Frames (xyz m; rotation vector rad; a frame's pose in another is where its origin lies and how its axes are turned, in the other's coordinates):
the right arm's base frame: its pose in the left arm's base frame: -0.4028 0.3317 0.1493 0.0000 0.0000 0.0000
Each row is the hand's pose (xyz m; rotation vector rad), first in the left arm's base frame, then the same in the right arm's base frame.
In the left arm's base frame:
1: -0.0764 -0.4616 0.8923 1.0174 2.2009 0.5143
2: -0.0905 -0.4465 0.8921 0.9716 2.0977 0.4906
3: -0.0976 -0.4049 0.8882 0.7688 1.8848 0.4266
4: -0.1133 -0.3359 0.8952 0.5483 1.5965 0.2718
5: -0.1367 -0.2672 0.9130 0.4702 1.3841 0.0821
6: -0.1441 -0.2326 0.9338 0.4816 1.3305 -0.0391
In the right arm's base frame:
1: 0.3264 -0.7933 0.7430 1.0174 2.2009 0.5143
2: 0.3123 -0.7782 0.7428 0.9716 2.0977 0.4906
3: 0.3052 -0.7366 0.7389 0.7688 1.8848 0.4266
4: 0.2895 -0.6676 0.7459 0.5483 1.5965 0.2718
5: 0.2661 -0.5989 0.7637 0.4702 1.3841 0.0821
6: 0.2587 -0.5643 0.7845 0.4816 1.3305 -0.0391

